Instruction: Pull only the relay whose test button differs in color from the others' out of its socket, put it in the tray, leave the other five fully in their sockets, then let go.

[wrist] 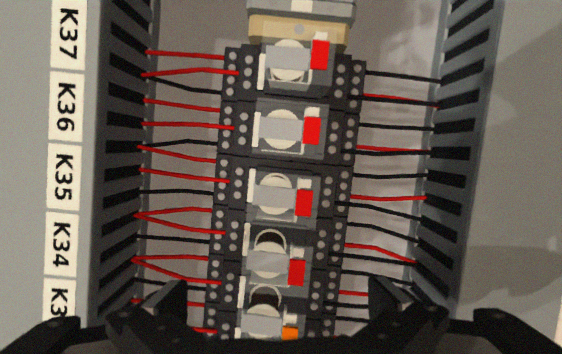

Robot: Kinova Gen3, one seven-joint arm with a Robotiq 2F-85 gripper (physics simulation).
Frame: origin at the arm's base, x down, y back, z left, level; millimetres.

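Seen in the pictures: gripper, fingertip midpoint: (278,298).
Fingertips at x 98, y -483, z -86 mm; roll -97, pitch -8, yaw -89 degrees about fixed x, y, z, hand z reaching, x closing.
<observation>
Pixels of each thing's top centre, then the offset from my fingertips to it. "pt": a spot on its surface instead.
- lowest relay, middle of its top: (269,338) dx -24, dy +3, dz -5 mm
- orange test button, middle of its top: (289,340) dx -24, dy -5, dz -5 mm
- top relay, middle of its top: (298,52) dx -24, dy +6, dz +106 mm
- Labels including K37, surface spot: (68,35) pt dx -18, dy +94, dz +103 mm
Five clear-cased relays show in one column in their black sockets. The lowest relay (261,322) has an orange test button (290,333); its lower part is hidden by the gripper. The four above it, a relay (267,262), a relay (274,197), a relay (280,129) and the top relay (288,58), have red buttons. My gripper (278,298) is open and empty, its fingers wide apart on either side of the column at the lower edge, around the orange-button relay in the view; its height above it is unclear. The sixth relay and the tray do not show.
Slotted wire ducts run along the left (127,105) and right (457,125). Red and black wires stretch from them to the sockets on both sides. A tan end block (270,29) sits above the column. Labels including K37 (68,35) line the left panel.
</observation>
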